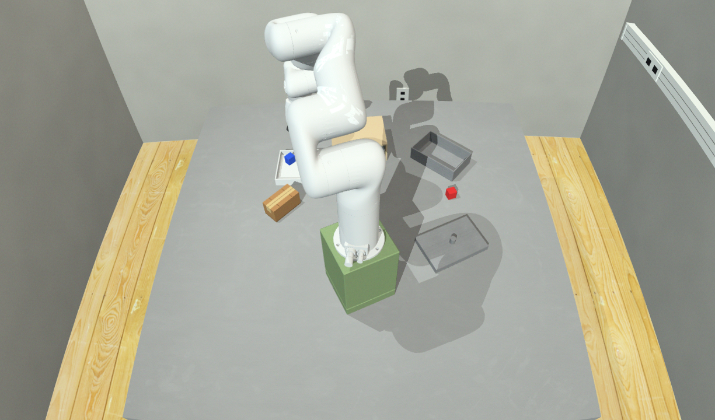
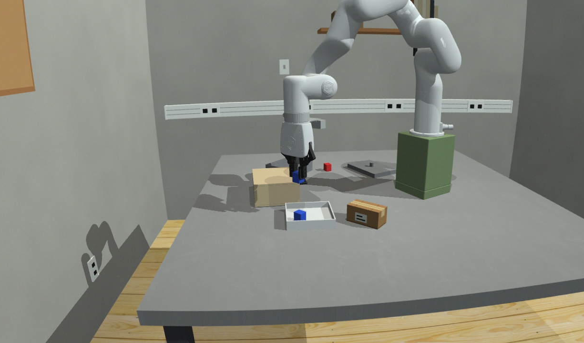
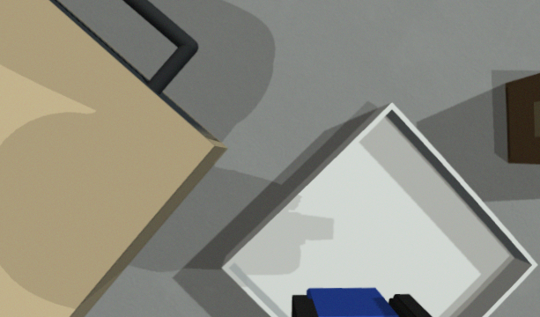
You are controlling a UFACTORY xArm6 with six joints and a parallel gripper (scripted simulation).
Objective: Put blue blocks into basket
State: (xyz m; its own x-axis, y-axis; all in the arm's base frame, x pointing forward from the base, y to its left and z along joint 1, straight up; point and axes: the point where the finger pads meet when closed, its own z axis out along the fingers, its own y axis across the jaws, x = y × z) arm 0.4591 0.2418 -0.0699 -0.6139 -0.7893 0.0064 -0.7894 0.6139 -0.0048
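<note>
Right now the white basket is 3 cm behind my hand, 3 cm to the left of it and 14 cm below it. From my hand the other things lie so: light wooden cabinet: 9 cm ahead, 17 cm to the right, 11 cm below; brown cardboard box: 21 cm behind, 5 cm to the left, 11 cm below; dark metal box: 7 cm ahead, 46 cm to the right, 12 cm below.
</note>
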